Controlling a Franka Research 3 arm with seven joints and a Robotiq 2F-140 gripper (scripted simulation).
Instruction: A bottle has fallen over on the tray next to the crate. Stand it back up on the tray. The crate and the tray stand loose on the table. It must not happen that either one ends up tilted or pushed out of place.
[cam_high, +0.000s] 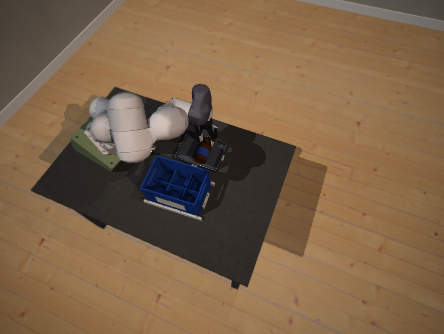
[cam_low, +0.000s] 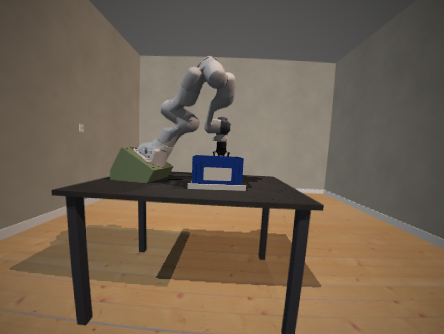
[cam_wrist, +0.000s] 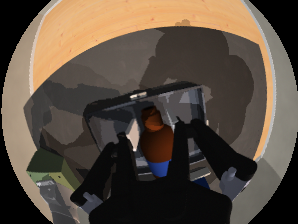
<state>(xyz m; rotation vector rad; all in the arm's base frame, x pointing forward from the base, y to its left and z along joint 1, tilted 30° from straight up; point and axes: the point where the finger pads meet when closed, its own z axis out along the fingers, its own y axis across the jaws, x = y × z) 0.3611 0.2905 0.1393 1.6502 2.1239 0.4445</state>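
My hand is 50 mm to the left of the brown bottle, 20 mm above it and 10 mm short of it. Round my hand: blue crate 320 mm to the right, 40 mm ahead, 20 mm above; then dark tray 50 mm to the right, 50 mm below, 10 mm behind.
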